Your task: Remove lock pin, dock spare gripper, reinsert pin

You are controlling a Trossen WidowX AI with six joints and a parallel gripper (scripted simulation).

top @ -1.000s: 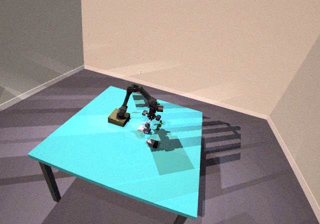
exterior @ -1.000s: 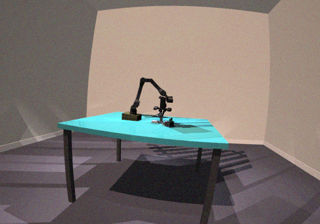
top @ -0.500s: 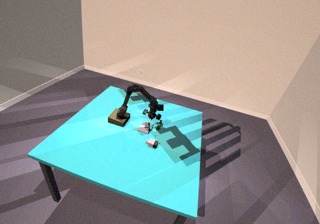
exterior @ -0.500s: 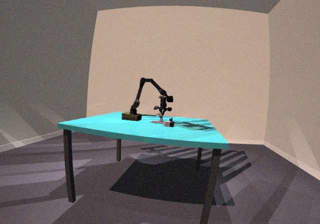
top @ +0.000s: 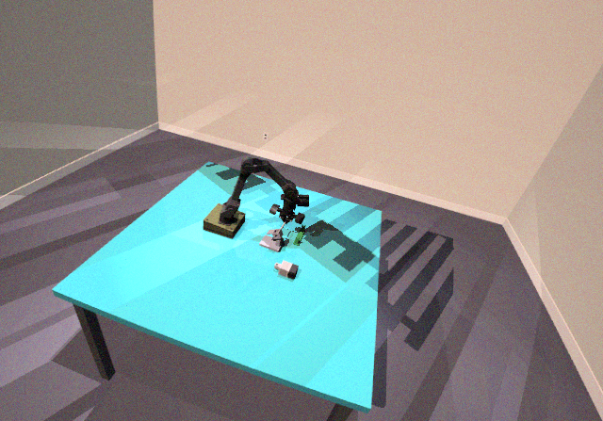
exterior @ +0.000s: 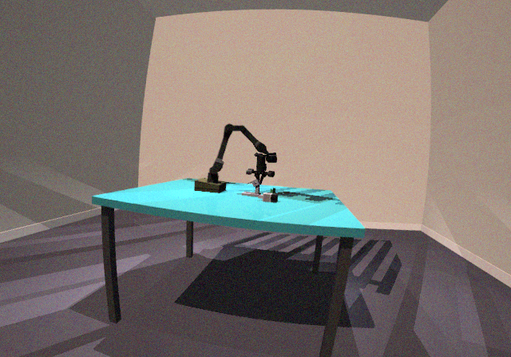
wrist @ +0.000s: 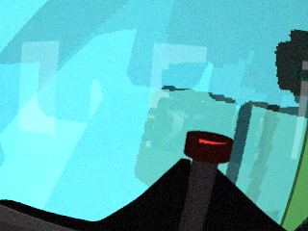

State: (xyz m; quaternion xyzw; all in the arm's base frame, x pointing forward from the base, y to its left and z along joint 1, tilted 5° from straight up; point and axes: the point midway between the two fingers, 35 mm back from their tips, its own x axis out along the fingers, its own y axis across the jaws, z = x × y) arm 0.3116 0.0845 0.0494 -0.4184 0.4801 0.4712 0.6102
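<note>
My gripper tip is now 9 cm short of the green pad, 3 cm above it and 2 cm to the left of it. Also, from my gripper tip: spare gripper 30 cm to the right, 5 cm ahead, 3 cm below; then mount 13 cm to the right, 4 cm behind, 1 cm below.
</note>
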